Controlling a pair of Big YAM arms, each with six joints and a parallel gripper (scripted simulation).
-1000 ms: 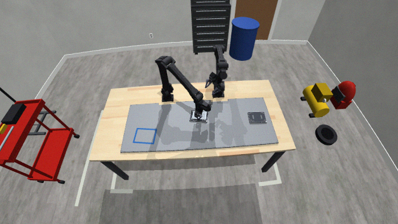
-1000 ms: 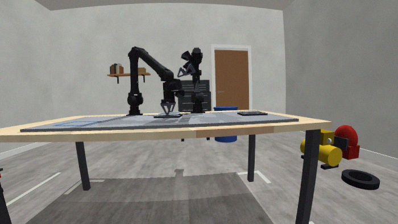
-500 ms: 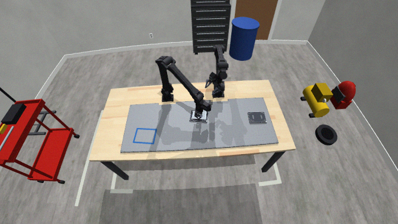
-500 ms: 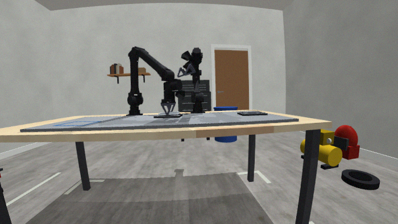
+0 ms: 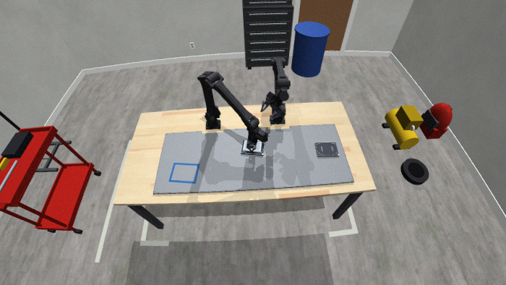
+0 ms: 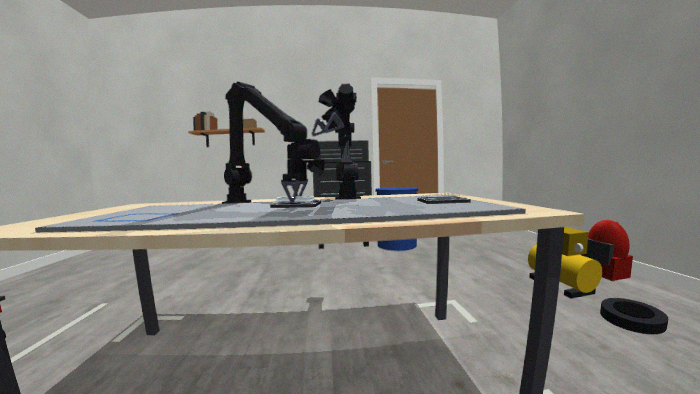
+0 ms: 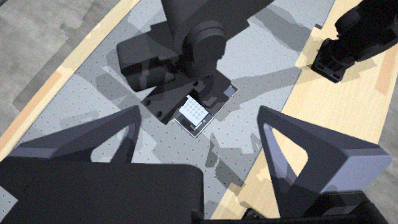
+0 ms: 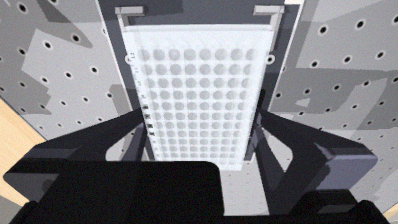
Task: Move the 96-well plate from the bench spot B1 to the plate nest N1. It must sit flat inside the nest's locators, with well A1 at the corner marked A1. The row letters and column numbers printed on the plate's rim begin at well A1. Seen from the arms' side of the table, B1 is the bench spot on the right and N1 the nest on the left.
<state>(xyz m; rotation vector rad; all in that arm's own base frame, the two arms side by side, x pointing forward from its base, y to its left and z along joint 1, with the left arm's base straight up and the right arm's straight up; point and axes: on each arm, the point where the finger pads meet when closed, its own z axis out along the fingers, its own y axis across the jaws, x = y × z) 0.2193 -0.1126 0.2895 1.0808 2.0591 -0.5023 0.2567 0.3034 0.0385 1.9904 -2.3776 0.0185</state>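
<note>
Right now the white 96-well plate is 5 cm ahead of my left hand, 10 cm to the right of it and 25 cm below it.
</note>
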